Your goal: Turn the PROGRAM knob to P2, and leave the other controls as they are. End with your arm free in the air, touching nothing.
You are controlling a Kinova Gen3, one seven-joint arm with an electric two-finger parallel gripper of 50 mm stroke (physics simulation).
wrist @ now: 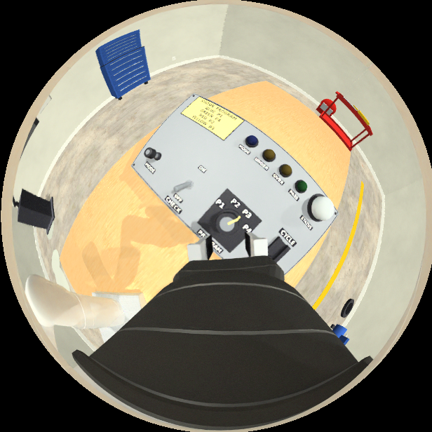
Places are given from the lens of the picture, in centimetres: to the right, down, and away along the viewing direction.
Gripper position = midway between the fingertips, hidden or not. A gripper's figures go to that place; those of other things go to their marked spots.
my gripper (228, 242): 1, 3, 18
grey control panel (229, 163): 2, -11, 30
